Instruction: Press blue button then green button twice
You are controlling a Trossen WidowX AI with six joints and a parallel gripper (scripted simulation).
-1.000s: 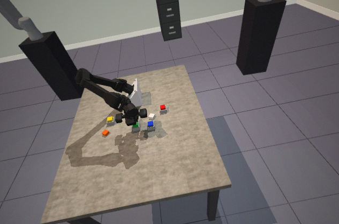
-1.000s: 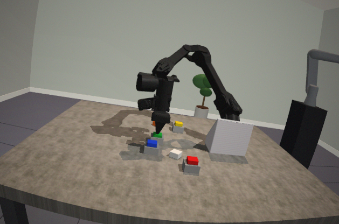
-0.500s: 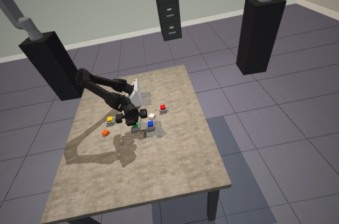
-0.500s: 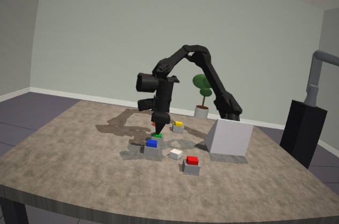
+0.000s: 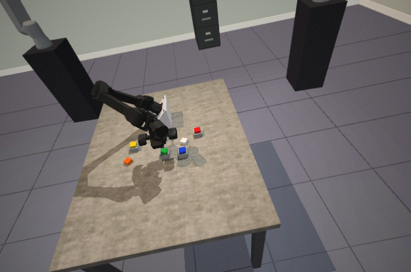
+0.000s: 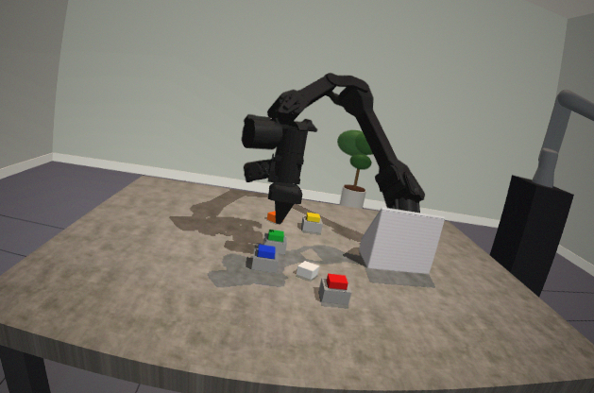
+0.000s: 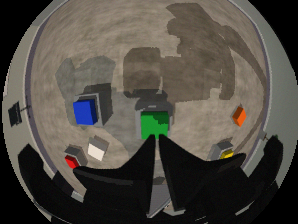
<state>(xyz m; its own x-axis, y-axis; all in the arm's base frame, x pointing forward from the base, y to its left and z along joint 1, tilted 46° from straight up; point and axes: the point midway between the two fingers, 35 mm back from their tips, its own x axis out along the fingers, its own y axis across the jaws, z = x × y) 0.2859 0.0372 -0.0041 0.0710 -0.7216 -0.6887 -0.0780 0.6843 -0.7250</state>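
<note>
My gripper tip is now 30 mm above the green button. Round my gripper tip: yellow button (180 mm to the right, 80 mm behind, 30 mm below); then blue button (100 mm to the left, 30 mm below, 10 mm ahead); then white block (100 mm to the left, 70 mm behind, 50 mm below).
</note>
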